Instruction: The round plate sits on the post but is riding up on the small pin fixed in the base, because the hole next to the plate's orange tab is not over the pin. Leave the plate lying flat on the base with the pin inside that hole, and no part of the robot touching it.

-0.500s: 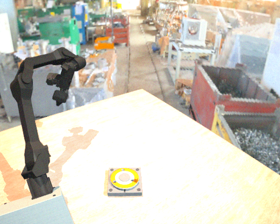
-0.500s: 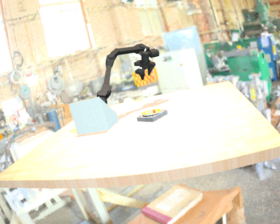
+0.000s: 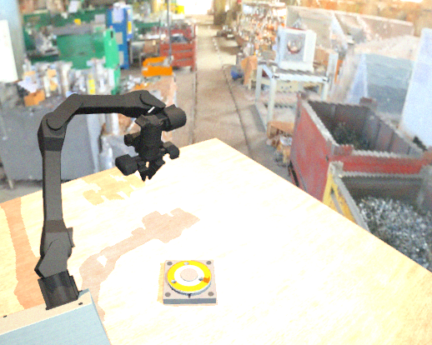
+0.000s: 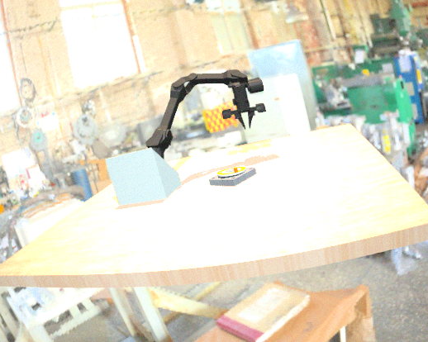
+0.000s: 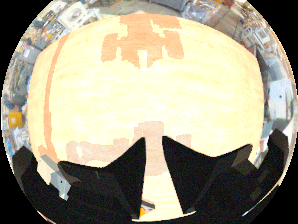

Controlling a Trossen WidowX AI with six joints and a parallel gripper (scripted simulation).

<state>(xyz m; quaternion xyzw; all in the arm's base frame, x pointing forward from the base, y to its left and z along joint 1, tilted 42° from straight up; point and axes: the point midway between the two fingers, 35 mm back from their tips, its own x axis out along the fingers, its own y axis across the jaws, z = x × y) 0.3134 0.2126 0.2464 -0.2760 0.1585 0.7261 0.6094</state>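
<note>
Right now my gripper tip is 2 cm past the base, 31 cm to the left of it and 10 cm above it.
</note>
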